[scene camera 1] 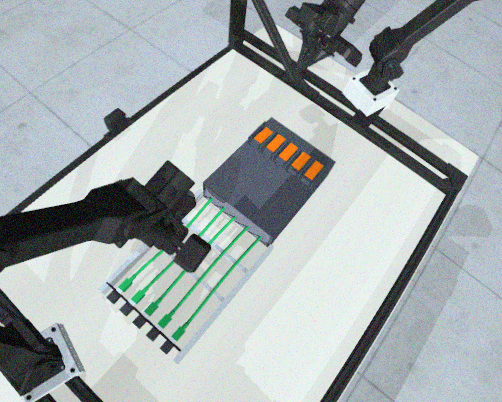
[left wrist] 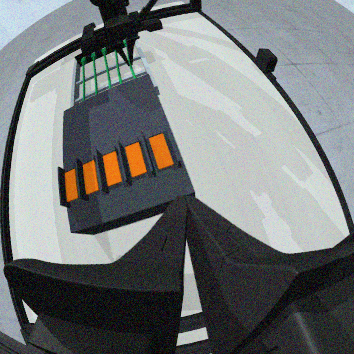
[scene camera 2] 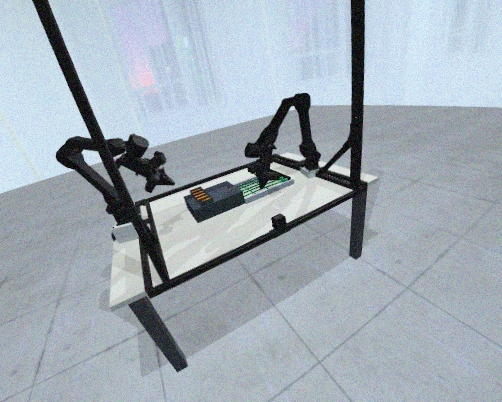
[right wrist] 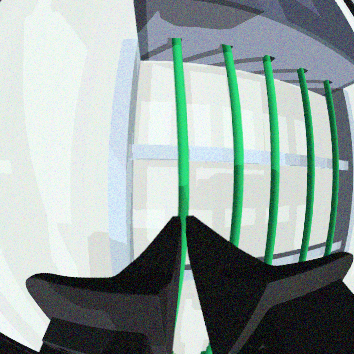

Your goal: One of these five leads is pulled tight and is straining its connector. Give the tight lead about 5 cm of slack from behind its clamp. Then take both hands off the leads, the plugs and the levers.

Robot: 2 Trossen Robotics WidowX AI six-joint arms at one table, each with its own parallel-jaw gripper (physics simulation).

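Frame: origin at the left arm's base, x ahead, y left, z up, level; metres.
Seen in the pictures: left gripper, between the fingertips: [scene camera 1: 297, 71] [left wrist: 183, 203] [scene camera 2: 174, 184]; right gripper, between the fingertips: [scene camera 1: 177, 236] [left wrist: 130, 64] [scene camera 2: 261, 188] [right wrist: 182, 222]; left arm's base, origin of its link: [scene camera 1: 374, 84] [scene camera 2: 125, 220]; right arm's base, origin of its link: [scene camera 1: 41, 362] [scene camera 2: 312, 168].
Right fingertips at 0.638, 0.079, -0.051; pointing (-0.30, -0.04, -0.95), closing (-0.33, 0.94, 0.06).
Note:
Offsets run from my right fingertips to a thing's top centre, as dx, dy, dz. "spot": to the spot under its first point.
Five green leads run from a dark grey clamp block {-0.243, -0.007, +0.063} [scene camera 1: 261, 187] [scene camera 2: 217, 195] [left wrist: 116, 119] with orange levers {-0.298, -0.023, +0.057} [scene camera 1: 288, 152] [left wrist: 112, 168] to green plugs {+0.114, +0.100, +0.005} [scene camera 1: 151, 308] at a row of black sockets {spot: +0.142, +0.110, +0.007} [scene camera 1: 139, 321]. My right gripper [scene camera 1: 185, 259] [scene camera 2: 261, 181] [right wrist: 182, 222] is down over the leads. It is shut on the outermost lead [right wrist: 180, 123] [scene camera 1: 143, 268], the leftmost one in the right wrist view. My left gripper [scene camera 1: 349, 53] [scene camera 2: 166, 181] [left wrist: 183, 203] is shut and empty. It hangs high behind the lever end of the block, clear of everything.
The leads lie over a pale rail frame [scene camera 1: 224, 304]. A black frame with tall posts [scene camera 2: 357, 80] borders the table. A small black box {spot: -0.016, -0.317, +0.026} [scene camera 1: 115, 120] [scene camera 2: 278, 221] [left wrist: 265, 60] sits on the table's edge. A white arm base [scene camera 1: 369, 97] stands at the far corner.

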